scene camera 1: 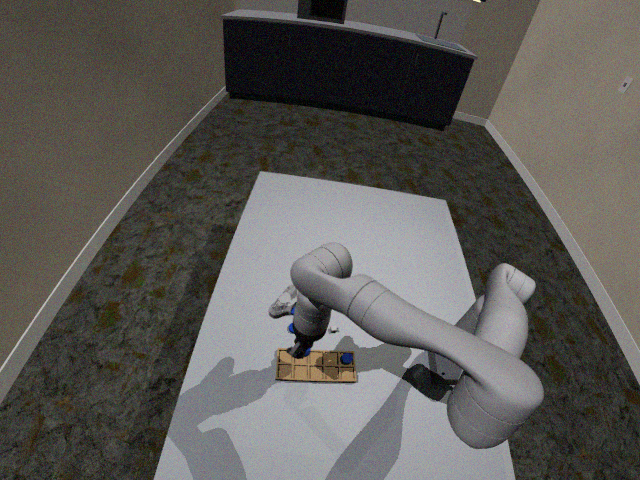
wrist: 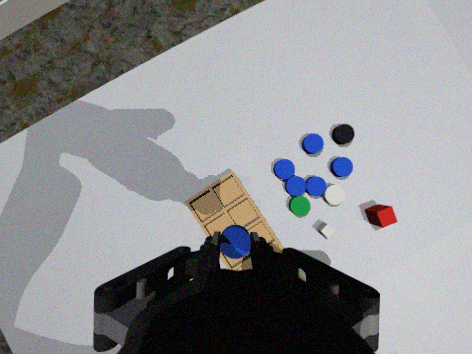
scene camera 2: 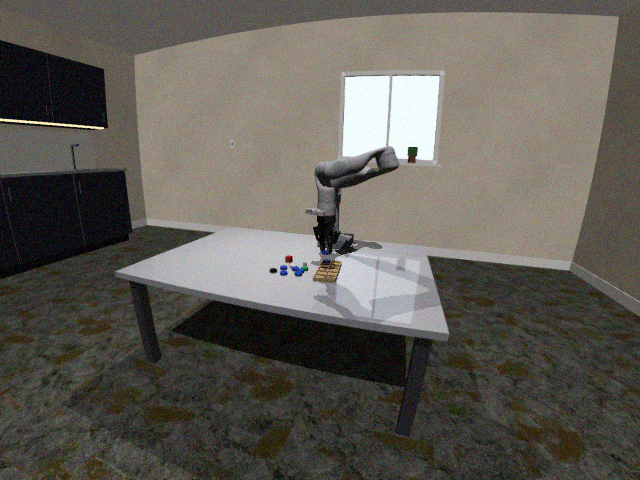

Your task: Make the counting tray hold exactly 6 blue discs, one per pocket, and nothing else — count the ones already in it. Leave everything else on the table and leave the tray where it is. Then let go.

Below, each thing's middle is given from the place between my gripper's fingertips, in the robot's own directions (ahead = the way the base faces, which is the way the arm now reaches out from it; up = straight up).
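I measure my place from the wooden counting tray [scene camera 1: 326, 366]: my hand is 1 cm to the right of it and 4 cm past it, and it is 9 cm above the tray.
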